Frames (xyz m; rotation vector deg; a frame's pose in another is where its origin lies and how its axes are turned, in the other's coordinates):
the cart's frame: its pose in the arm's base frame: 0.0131 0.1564 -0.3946 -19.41 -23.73 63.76
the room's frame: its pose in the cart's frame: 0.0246 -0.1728 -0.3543 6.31 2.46 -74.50
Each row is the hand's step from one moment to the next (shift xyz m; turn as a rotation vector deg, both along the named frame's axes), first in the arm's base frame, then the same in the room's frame.
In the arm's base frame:
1: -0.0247 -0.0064 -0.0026 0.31 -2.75 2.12
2: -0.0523 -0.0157 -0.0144 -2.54 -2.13 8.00
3: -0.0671 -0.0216 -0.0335 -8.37 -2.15 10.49
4: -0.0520 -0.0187 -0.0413 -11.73 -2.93 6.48
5: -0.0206 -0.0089 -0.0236 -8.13 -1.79 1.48
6: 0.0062 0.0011 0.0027 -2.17 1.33 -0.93
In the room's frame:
1: -0.0224 -0.0098 0.0078 1.54 -2.52 1.85
2: -0.0507 -0.0234 0.0084 1.23 -1.85 8.37
3: -0.0708 -0.0326 -0.0029 -3.03 -2.45 13.02
4: -0.0608 -0.0284 -0.0162 -7.56 -3.95 10.74
5: -0.0267 -0.0132 -0.0130 -6.48 -2.73 4.69
6: 0.0065 0.0021 -0.0001 -2.53 0.96 0.02

